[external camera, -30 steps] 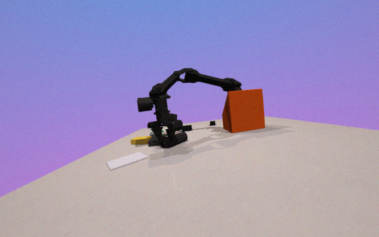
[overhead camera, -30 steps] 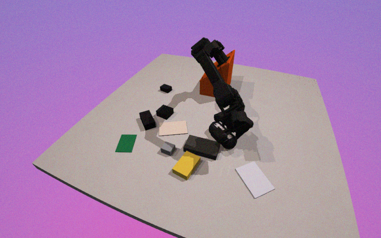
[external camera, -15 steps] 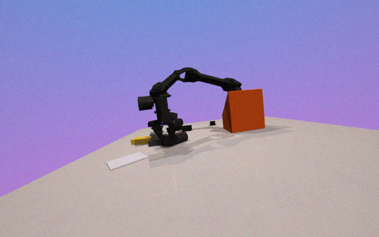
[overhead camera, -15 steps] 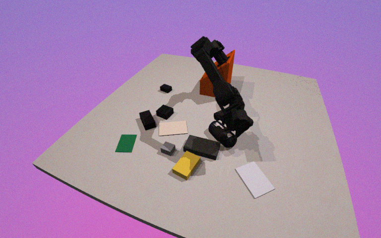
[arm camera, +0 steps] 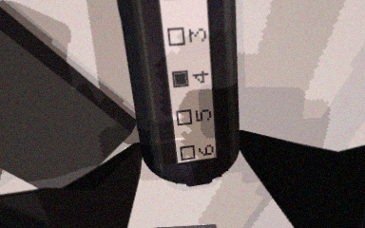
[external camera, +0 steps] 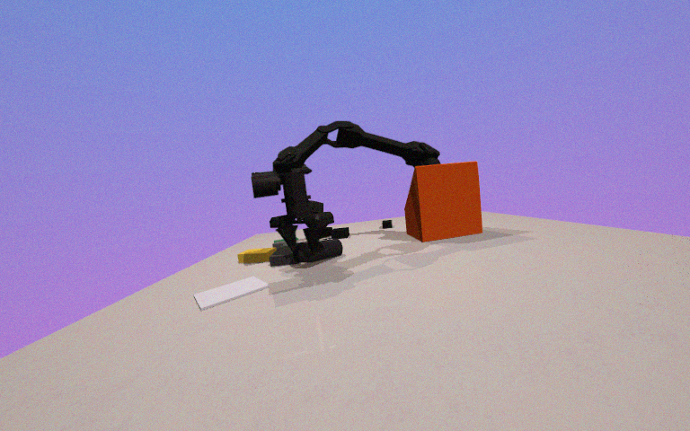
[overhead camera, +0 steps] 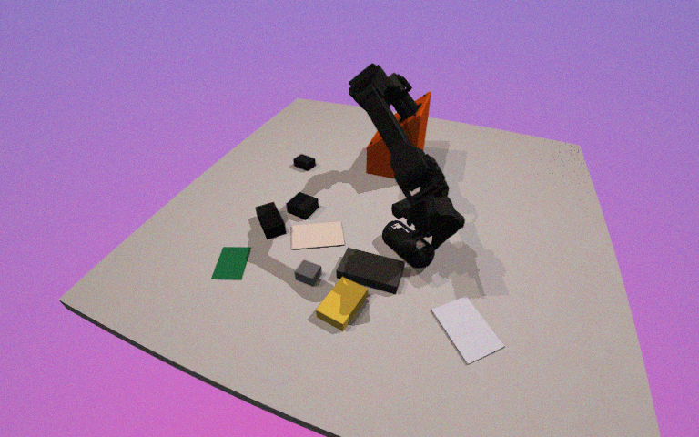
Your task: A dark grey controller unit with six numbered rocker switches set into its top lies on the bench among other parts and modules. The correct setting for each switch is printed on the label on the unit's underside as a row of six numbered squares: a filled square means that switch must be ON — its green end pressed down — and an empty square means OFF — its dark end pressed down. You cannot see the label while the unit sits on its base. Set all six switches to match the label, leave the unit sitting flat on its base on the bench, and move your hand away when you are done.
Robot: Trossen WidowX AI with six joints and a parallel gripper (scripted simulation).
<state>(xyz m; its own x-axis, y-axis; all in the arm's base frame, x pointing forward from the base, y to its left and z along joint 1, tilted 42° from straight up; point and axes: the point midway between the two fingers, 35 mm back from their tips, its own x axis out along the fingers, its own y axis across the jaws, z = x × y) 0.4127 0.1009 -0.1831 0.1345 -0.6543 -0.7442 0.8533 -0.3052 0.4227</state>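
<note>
Now: the dark grey box 80 mm ahead of my gripper tip, 90 mm to the right of it and 20 mm below it. Also, from my gripper tip: grey cube (160 mm ahead, 220 mm to the right, 20 mm below); beige card (30 mm ahead, 280 mm to the right, 30 mm below); yellow block (200 mm ahead, 110 mm to the right, 20 mm below).
</note>
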